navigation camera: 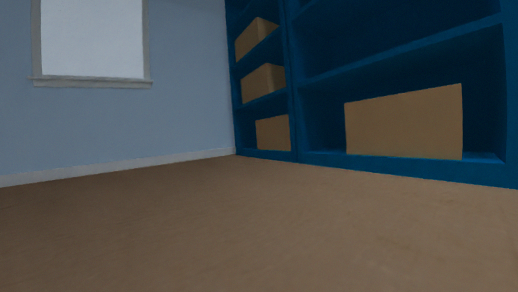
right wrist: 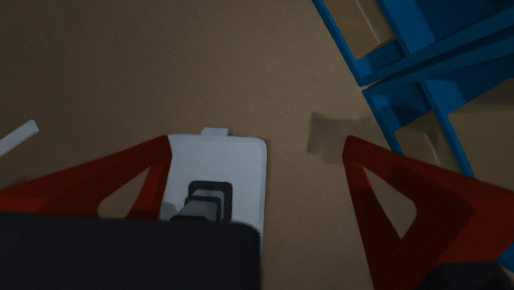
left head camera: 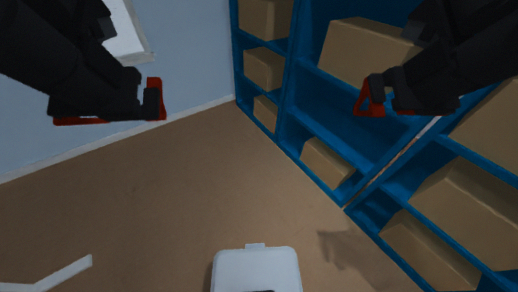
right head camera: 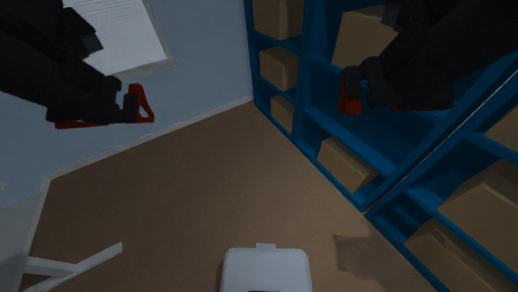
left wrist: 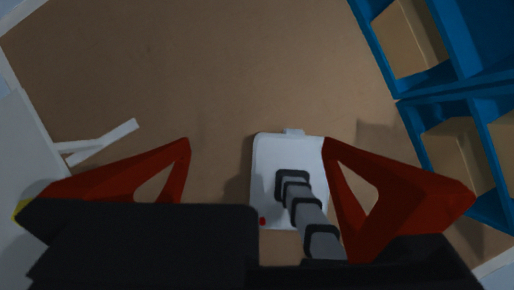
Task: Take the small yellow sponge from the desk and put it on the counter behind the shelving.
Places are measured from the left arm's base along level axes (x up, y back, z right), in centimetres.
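Where they show: left gripper, between the fingertips: (left head camera: 138, 117) (right head camera: 130, 120) (left wrist: 256, 144); right gripper, between the fingertips: (right wrist: 257, 145) (left head camera: 375, 111) (right head camera: 365, 108).
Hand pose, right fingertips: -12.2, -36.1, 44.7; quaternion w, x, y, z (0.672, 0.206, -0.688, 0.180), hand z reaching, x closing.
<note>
After its pixels a point has its place, as x, y, z.
A small part of the yellow sponge (left wrist: 20, 211) shows at the far left of the left wrist view, on the pale desk (left wrist: 20, 135) @[-69.0, -27.2, -100.0] (right head camera: 16, 227) @[-69.0, -27.7, -97.3], mostly hidden behind my left gripper's finger. My left gripper (left head camera: 119, 111) (right head camera: 112, 116) (left wrist: 256, 144) @[-12.8, -35.6, -0.9] is open and empty, held above the robot's base, to the right of the sponge in that view. My right gripper (left head camera: 394, 106) (right head camera: 381, 102) (right wrist: 257, 145) @[-12.2, -36.1, 44.7] is open and empty at the same height. Blue shelving (left head camera: 281, 100) @[-82.2, -144.4, 51.4] (right head camera: 300, 100) (navigation camera: 292, 100) @[-98.0, -143.9, 52.9] stands at the right. The counter behind it does not show.
Cardboard boxes (left head camera: 326, 162) @[-108.9, -91.7, 86.4] (navigation camera: 404, 125) @[-119.9, -91.6, 86.5] stand in the shelving. A white desk leg (left head camera: 65, 272) (right head camera: 97, 260) (left wrist: 102, 142) @[-136.9, -16.5, -122.0] reaches over the floor at the left. The robot's white base (left head camera: 256, 267) @[-115.0, -21.5, 22.7] (right wrist: 245, 165) @[-115.0, -18.9, 38.7] is below. A wall with a window (navigation camera: 91, 37) @[-19.9, -166.0, -112.2] is ahead.
</note>
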